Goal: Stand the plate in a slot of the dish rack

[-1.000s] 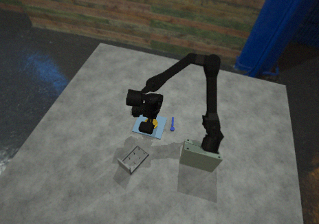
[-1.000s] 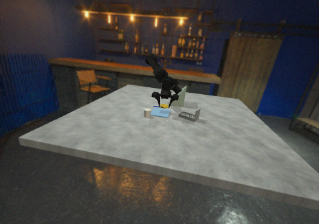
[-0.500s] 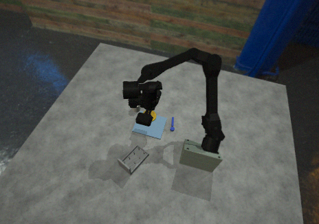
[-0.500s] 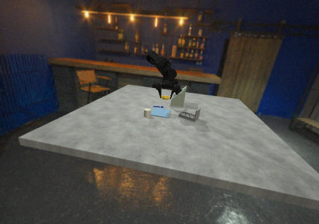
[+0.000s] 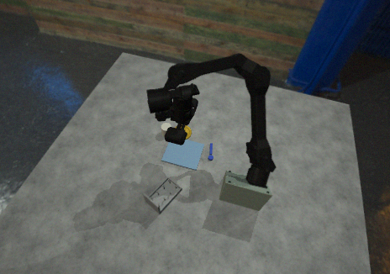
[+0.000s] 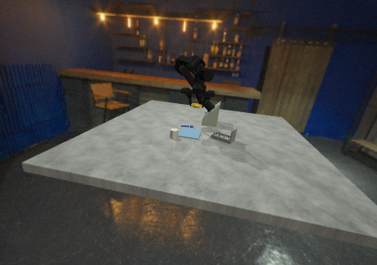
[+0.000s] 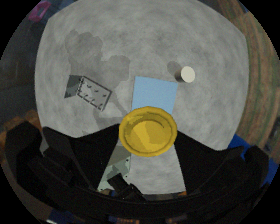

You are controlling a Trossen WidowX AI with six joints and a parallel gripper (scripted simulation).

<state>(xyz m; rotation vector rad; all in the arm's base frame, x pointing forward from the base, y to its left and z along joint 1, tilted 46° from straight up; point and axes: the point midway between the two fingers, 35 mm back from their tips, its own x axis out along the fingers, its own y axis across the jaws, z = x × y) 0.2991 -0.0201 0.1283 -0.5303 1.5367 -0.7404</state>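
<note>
The grey wire dish rack is 3 cm ahead of my gripper tip, 18 cm to the left of it and 15 cm below it. From my gripper tip the other things lie so: white cup 9 cm ahead, 11 cm to the right, 15 cm below; then yellow plate 1 cm above; then light blue mat 3 cm to the right, 17 cm below.
</note>
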